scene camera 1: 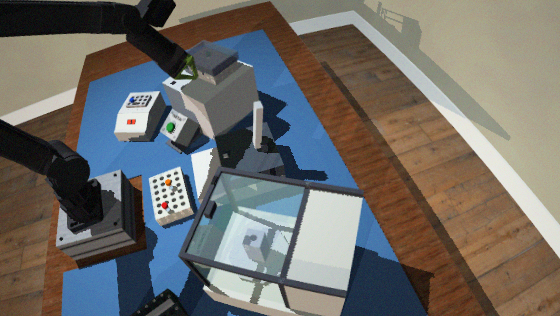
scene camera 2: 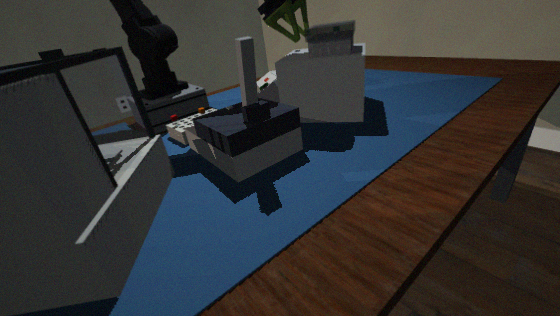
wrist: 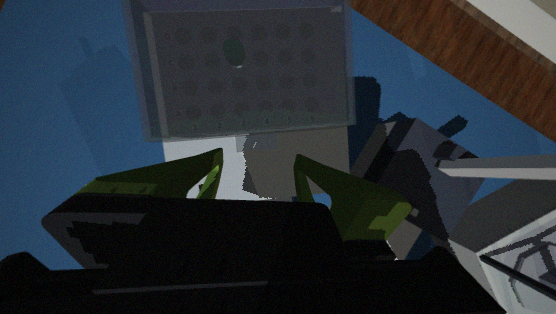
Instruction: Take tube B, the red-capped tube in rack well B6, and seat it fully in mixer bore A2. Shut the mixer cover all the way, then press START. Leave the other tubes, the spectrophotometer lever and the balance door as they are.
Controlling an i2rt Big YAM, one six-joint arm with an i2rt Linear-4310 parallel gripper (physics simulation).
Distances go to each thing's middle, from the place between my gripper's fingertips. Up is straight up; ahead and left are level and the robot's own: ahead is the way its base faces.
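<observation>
Counting from my hand, the clear mixer cover (scene camera 2: 344,29) is 1 cm above, 3 cm to the left and 6 cm ahead. The mixer control panel (scene camera 1: 182,131) is 13 cm below my hand, 4 cm to the right of it and 7 cm behind it, and then there's the glass-walled enclosure (scene camera 2: 90,174), which is 6 cm below my hand, 1 cm ahead of it and 51 cm to the right of it.
</observation>
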